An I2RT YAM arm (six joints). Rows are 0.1 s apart.
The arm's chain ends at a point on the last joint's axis. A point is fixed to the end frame.
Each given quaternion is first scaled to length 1.
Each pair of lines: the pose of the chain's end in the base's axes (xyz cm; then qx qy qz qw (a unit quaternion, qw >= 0)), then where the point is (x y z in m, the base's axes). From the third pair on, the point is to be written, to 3 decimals.
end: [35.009 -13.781 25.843 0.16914 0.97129 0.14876 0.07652]
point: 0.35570 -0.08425 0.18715
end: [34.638 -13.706 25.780 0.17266 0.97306 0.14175 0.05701]
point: 0.34910 -0.08401 0.18597
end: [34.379 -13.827 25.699 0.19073 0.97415 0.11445 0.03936]
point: 0.345 -0.089 0.183
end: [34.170 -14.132 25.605 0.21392 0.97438 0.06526 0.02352]
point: 0.340 -0.098 0.178
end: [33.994 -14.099 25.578 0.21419 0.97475 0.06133 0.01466]
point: 0.337 -0.098 0.177
